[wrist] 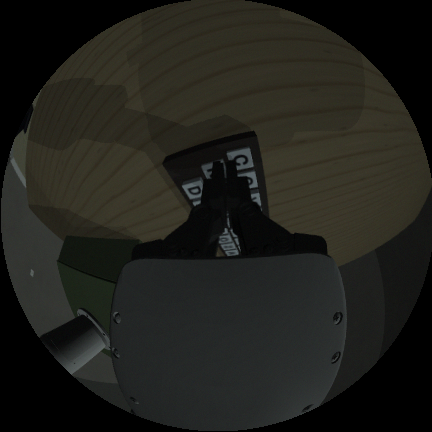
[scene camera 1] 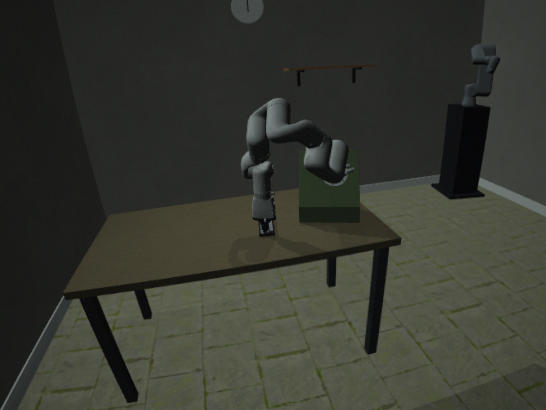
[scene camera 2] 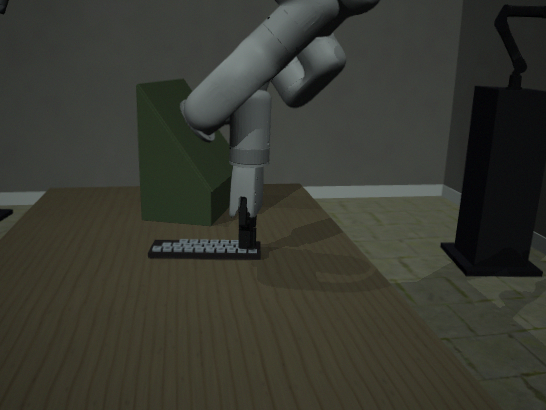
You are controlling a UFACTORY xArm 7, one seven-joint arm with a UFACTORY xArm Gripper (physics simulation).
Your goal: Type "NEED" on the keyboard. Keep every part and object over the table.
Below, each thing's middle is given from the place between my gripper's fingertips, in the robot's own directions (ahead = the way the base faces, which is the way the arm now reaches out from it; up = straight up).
Right now my hand is 8 cm to the left of the black keyboard (scene camera 2: 194, 248), 1 cm past it and 1 cm above it.
